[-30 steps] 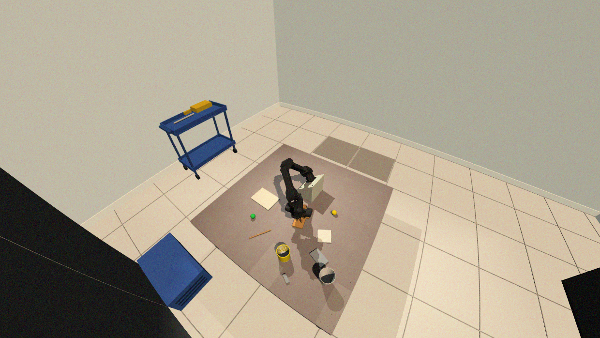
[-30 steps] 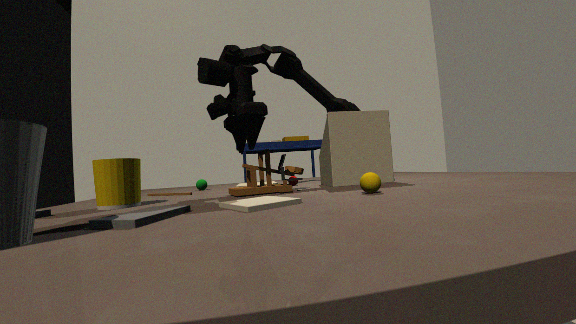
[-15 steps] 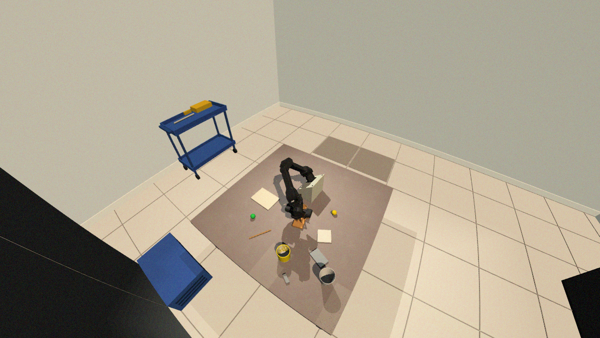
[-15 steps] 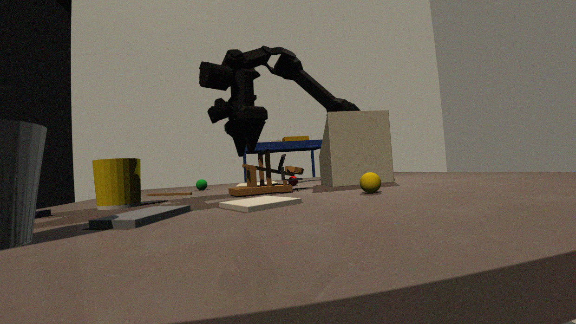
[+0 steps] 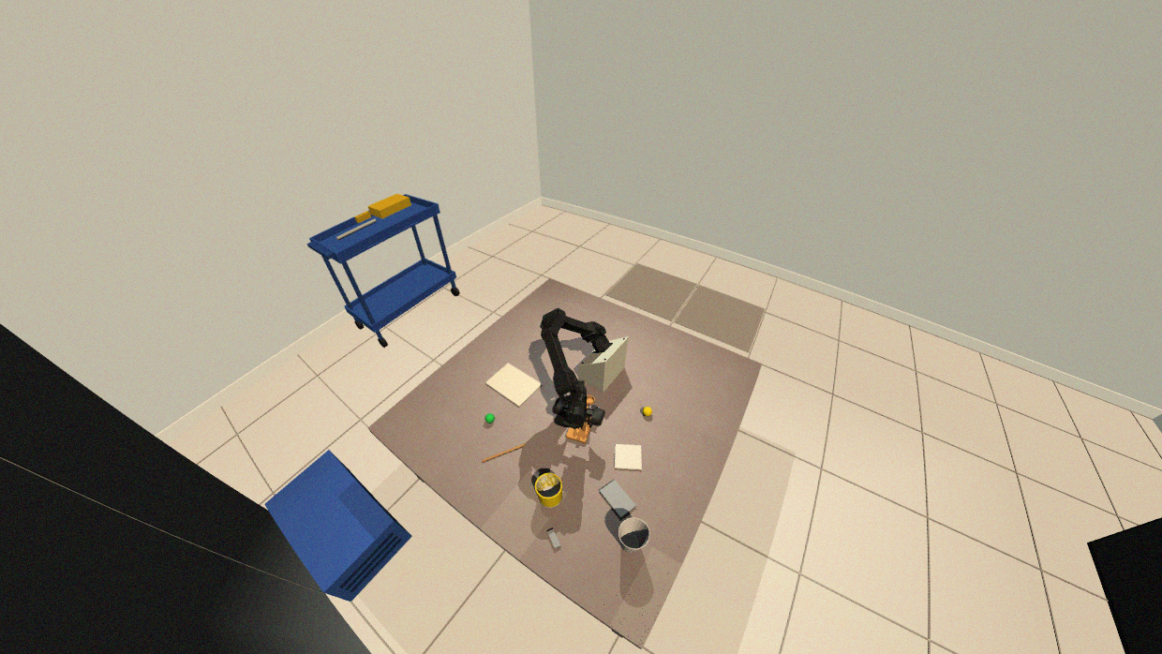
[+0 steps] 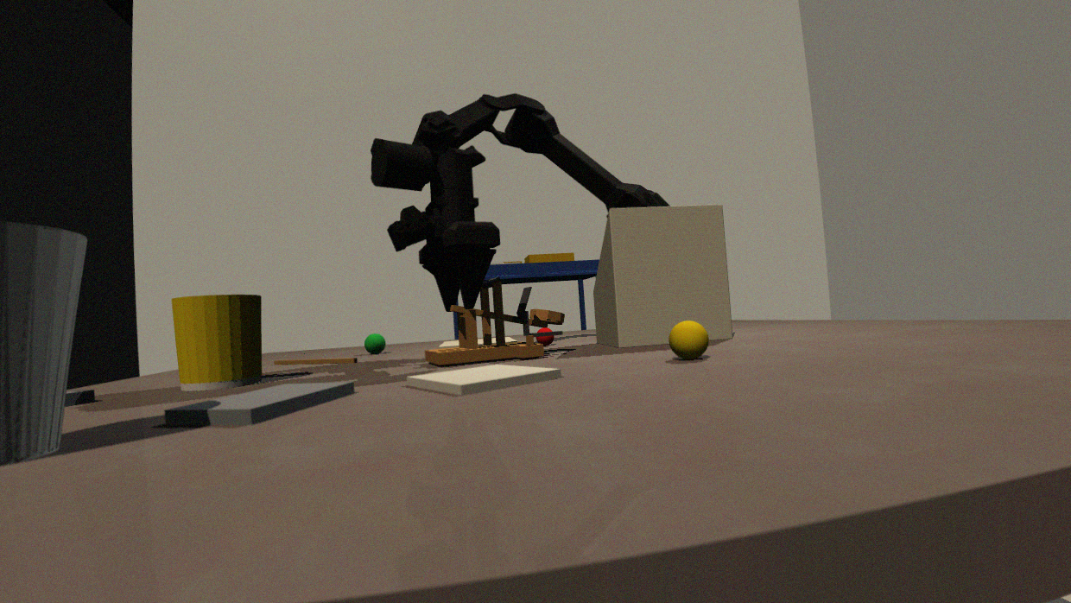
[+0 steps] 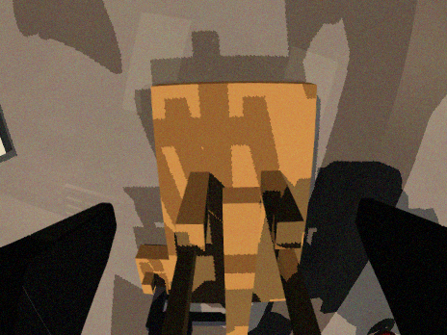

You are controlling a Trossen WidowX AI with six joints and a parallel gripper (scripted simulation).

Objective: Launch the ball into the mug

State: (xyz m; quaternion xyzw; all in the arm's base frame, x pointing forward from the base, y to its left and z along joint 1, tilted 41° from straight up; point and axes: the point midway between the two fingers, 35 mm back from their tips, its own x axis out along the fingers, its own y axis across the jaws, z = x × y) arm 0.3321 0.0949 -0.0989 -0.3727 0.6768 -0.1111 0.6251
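My gripper tip is now 220 mm to the left of the red ball, 130 mm past it and 50 mm above it. The rest, counted from my gripper tip: yellow ball: 250 mm behind, 160 mm to the left, 50 mm below; yellow mug: 270 mm ahead, 90 mm to the left, 40 mm below; wooden catapult: 70 mm behind, 20 mm below, 10 mm to the right.
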